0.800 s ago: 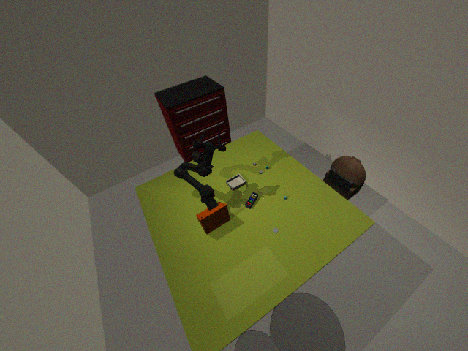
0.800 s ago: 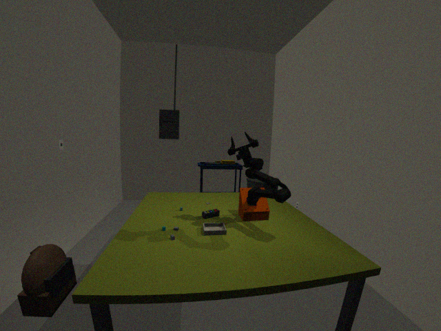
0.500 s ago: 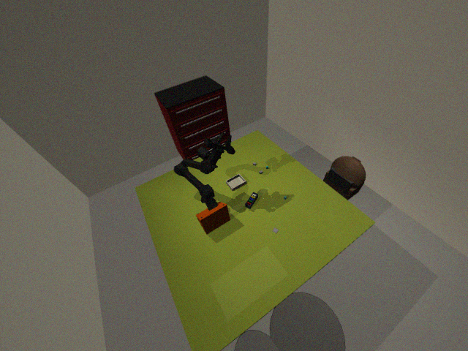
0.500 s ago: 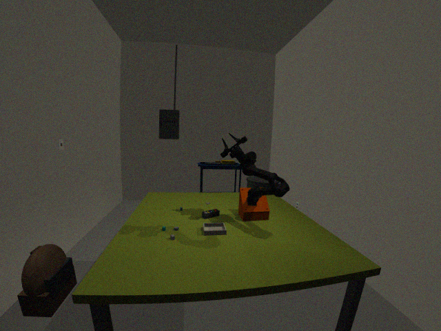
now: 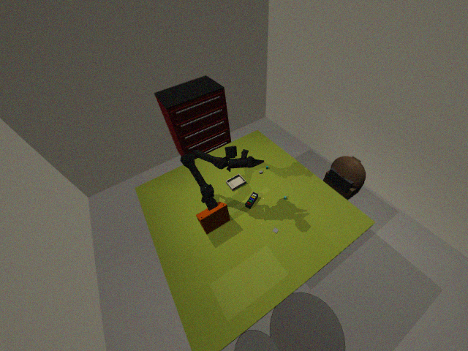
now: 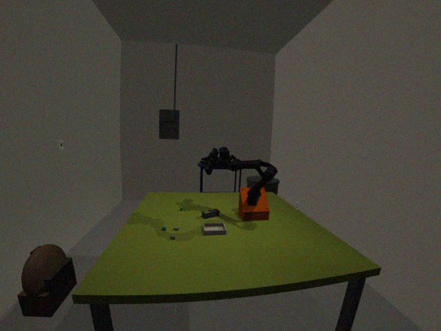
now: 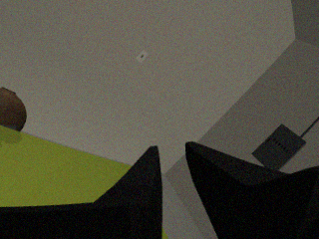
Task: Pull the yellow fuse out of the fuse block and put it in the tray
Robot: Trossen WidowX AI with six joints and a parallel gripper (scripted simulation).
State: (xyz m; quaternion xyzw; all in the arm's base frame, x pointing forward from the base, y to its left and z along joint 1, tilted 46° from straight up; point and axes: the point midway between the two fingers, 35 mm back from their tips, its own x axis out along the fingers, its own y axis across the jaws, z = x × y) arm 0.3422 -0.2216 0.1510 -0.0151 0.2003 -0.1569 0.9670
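My gripper tip is 60 mm past the yellow fuse, 40 mm to the right of it and 370 mm above it. Round my gripper tip: grey tray 80 mm behind, 250 mm to the left, 400 mm below.
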